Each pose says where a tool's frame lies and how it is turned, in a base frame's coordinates. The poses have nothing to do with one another.
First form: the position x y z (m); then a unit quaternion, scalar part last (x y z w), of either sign.
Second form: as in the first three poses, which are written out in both.
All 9 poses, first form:
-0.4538, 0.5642, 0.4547, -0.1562, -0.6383, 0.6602, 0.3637
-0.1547, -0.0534, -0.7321, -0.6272, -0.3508, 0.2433, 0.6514
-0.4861, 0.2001, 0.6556, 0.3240, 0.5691, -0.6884, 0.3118
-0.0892, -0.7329, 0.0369, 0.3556, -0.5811, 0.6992, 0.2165
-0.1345, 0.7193, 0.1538, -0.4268, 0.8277, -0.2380, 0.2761
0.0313, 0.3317, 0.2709, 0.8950, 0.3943, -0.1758, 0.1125
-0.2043, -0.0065, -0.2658, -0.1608, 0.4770, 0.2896, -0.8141
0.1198, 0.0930, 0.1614, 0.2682, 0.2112, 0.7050, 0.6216
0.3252, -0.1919, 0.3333, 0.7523, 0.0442, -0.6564, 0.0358
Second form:
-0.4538, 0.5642, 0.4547, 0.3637, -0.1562, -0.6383, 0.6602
-0.1547, -0.0534, -0.7321, 0.6514, -0.6272, -0.3508, 0.2433
-0.4861, 0.2001, 0.6556, 0.3118, 0.3240, 0.5691, -0.6884
-0.0892, -0.7329, 0.0369, 0.2165, 0.3556, -0.5811, 0.6992
-0.1345, 0.7193, 0.1538, 0.2761, -0.4268, 0.8277, -0.2380
0.0313, 0.3317, 0.2709, 0.1125, 0.8950, 0.3943, -0.1758
-0.2043, -0.0065, -0.2658, 0.8141, 0.1608, -0.4770, -0.2896
0.1198, 0.0930, 0.1614, 0.6216, 0.2682, 0.2112, 0.7050
0.3252, -0.1919, 0.3333, 0.0358, 0.7523, 0.0442, -0.6564

